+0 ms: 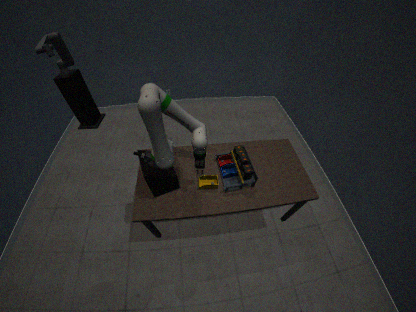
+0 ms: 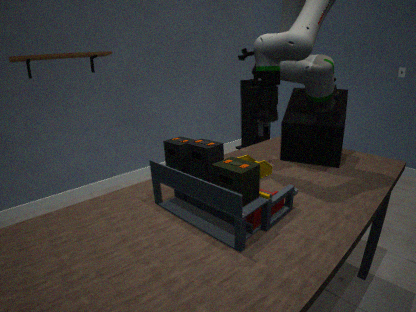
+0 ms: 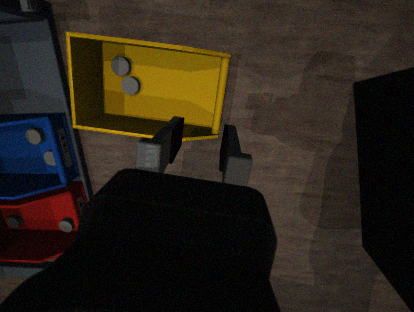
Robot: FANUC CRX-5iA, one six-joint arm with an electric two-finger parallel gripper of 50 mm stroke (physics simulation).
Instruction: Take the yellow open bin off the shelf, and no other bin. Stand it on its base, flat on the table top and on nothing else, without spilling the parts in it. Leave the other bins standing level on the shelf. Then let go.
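Frame: origin at the arm's base, x ahead, y left, z up, level; centimetres.
Seen in the pictures: gripper, fingertip midpoint: (image 1: 200, 173) (image 2: 263, 135) (image 3: 202, 135); arm's base, link origin: (image 2: 319, 104).
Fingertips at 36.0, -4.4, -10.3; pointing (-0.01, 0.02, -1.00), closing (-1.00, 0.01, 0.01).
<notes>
Offsets run from my fingertips to a thing's top centre, as dx, dy, dz. "pt": to the spot under its first point. Level surfaces: height alone.
The yellow open bin {+7.0, -1.1, -9.2} (image 1: 208, 182) (image 2: 260, 167) (image 3: 165, 82) stands upright on its base on the table top {dz -16.7} (image 1: 280, 172) (image 3: 285, 150), apart from the grey shelf (image 1: 232, 189) (image 2: 195, 186). Two round grey parts {pt +12.3, -3.0, -15.4} (image 3: 120, 66) {pt +11.0, -0.8, -15.4} (image 3: 130, 85) lie in it. The blue bin {+28.6, +10.6, -8.6} (image 1: 229, 172) (image 3: 25, 160) and red bin {+26.7, +21.6, -8.6} (image 1: 226, 161) (image 2: 255, 219) (image 3: 42, 215) sit side by side on the shelf and look level. My gripper (image 1: 200, 173) (image 2: 263, 131) (image 3: 202, 135) is open and empty. It hangs above the table near the yellow bin's bar end, clear of it.
Dark boxes with orange marks (image 1: 243, 159) (image 2: 236, 175) stand at the shelf's other side. A yellow bar {+33.7, +11.4, -5.5} (image 1: 237, 167) runs between them and the bins. The arm's black pedestal (image 1: 161, 180) (image 2: 312, 137) (image 3: 390, 180) stands at the table's other end, beyond the yellow bin.
</notes>
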